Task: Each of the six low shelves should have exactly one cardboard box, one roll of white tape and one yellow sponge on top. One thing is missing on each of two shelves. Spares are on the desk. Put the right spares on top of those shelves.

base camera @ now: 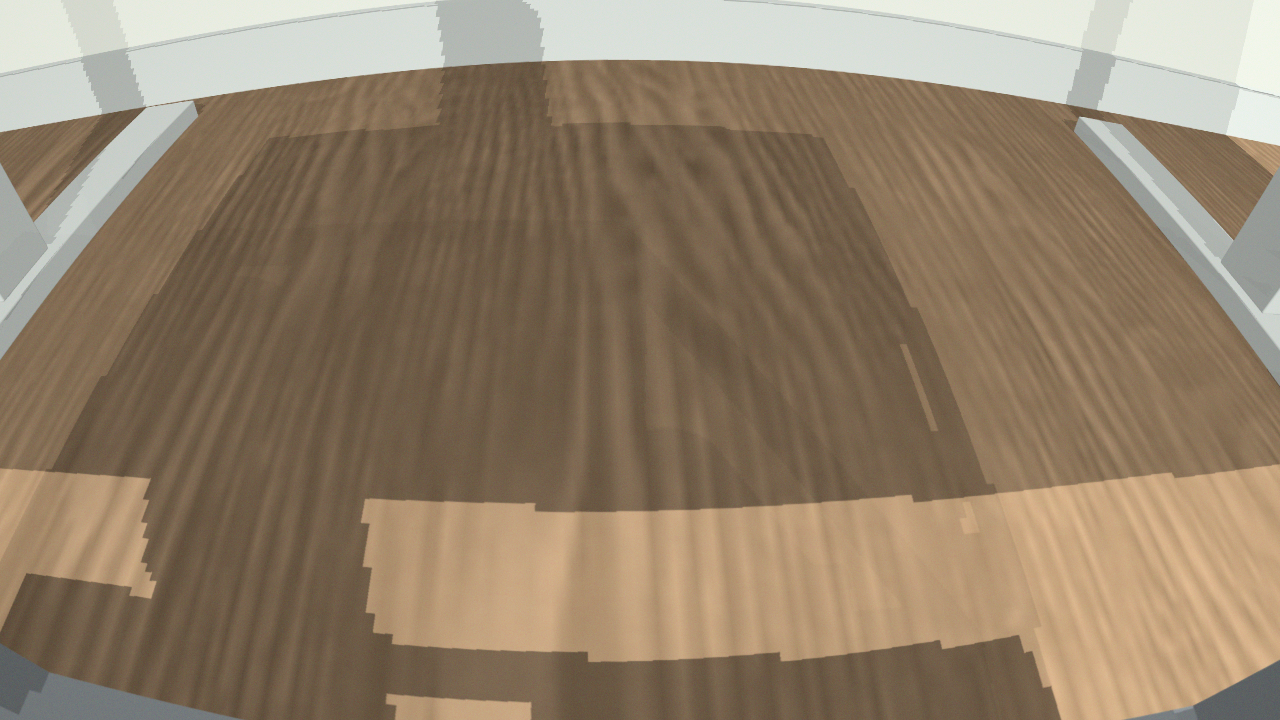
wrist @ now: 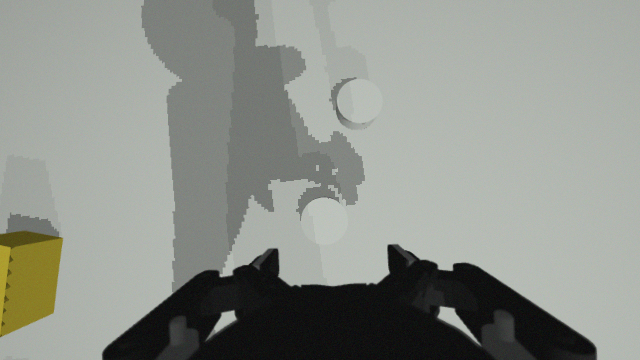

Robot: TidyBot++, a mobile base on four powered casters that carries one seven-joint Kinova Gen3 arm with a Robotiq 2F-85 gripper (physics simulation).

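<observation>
Two white tape rolls stand on the pale desk top (wrist: pixel 500 175) in the wrist view. The nearer roll (wrist: pixel 324 221) lies just ahead of the fingertips, roughly between them and a little left of their middle. The farther roll (wrist: pixel 359 101) is higher in the view, slightly to the right. A yellow sponge (wrist: pixel 32 280) shows in part at the left edge, left of the gripper. My gripper (wrist: pixel 332 258) is open and empty, above the desk, with its fingertips apart. No cardboard box and no low shelf show clearly in these views.
In the base camera view, white foot bars (base camera: pixel 107 201) (base camera: pixel 1172 232) run along the wooden floor (base camera: pixel 626 358) at left and right, with parts of uprights at the edges. A pale wall (base camera: pixel 760 44) stands across the back. Shadows of the arm lie over the desk top.
</observation>
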